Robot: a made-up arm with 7 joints. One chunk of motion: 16 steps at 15 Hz.
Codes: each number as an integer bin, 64 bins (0 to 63) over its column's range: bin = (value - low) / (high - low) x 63, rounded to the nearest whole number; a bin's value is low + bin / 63 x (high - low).
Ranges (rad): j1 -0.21..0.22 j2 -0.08..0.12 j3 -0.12..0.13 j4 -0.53..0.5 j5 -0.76..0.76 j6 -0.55..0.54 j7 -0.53..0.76
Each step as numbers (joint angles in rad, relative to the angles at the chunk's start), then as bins.
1 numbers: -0.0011 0.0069 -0.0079 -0.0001 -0.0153 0.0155 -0.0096
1 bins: 31 27 28 32 31 33 25
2 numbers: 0.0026 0.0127 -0.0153 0.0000 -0.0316 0.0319 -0.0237
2 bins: 31 29 26 32 30 34 25
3 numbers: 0.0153 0.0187 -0.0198 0.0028 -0.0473 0.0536 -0.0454
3 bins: 33 31 25 33 30 35 24
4 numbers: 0.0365 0.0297 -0.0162 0.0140 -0.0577 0.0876 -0.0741
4 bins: 36 35 26 33 29 37 22
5 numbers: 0.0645 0.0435 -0.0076 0.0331 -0.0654 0.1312 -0.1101
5 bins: 40 39 28 34 29 39 21
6 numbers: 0.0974 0.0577 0.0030 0.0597 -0.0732 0.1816 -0.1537
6 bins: 45 43 31 36 28 42 18
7 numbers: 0.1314 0.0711 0.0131 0.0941 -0.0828 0.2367 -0.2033
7 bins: 50 48 34 38 28 45 16
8 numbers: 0.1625 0.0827 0.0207 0.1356 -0.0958 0.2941 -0.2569
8 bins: 55 51 35 41 28 49 13
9 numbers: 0.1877 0.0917 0.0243 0.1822 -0.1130 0.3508 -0.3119
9 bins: 58 54 36 44 27 52 11
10 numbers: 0.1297 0.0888 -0.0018 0.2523 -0.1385 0.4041 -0.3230
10 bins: 50 53 30 48 26 55 10
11 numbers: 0.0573 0.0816 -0.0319 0.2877 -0.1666 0.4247 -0.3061
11 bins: 39 51 22 50 25 56 11
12 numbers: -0.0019 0.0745 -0.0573 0.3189 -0.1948 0.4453 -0.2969
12 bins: 30 49 16 52 23 58 11
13 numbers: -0.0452 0.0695 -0.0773 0.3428 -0.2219 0.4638 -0.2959
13 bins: 24 47 11 53 22 59 11
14 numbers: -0.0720 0.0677 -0.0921 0.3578 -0.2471 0.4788 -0.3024
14 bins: 20 47 7 54 21 59 11
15 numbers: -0.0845 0.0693 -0.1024 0.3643 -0.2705 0.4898 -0.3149
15 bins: 18 47 4 55 20 60 11
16 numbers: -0.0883 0.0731 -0.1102 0.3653 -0.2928 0.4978 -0.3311
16 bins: 18 48 2 55 19 61 10
